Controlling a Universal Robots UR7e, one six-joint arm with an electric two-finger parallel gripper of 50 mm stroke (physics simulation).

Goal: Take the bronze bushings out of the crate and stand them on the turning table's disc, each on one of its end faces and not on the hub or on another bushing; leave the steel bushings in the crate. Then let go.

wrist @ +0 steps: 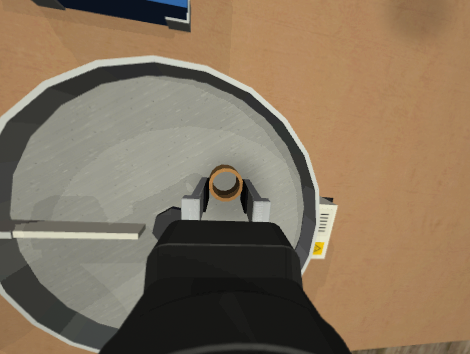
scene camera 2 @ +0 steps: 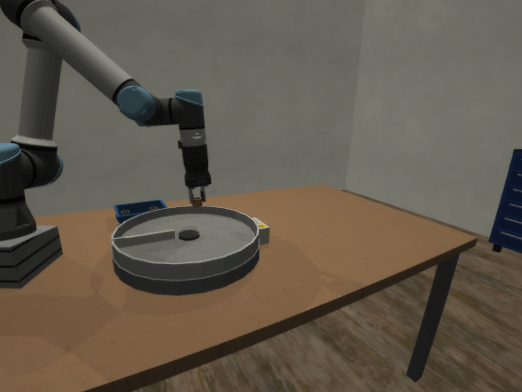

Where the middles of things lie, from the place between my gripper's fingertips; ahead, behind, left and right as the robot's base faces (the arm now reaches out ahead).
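My hand's 80 mm above the grey disc (scene camera 2: 198, 237), and it's also 70 mm past the disc and 70 mm to the left of it.
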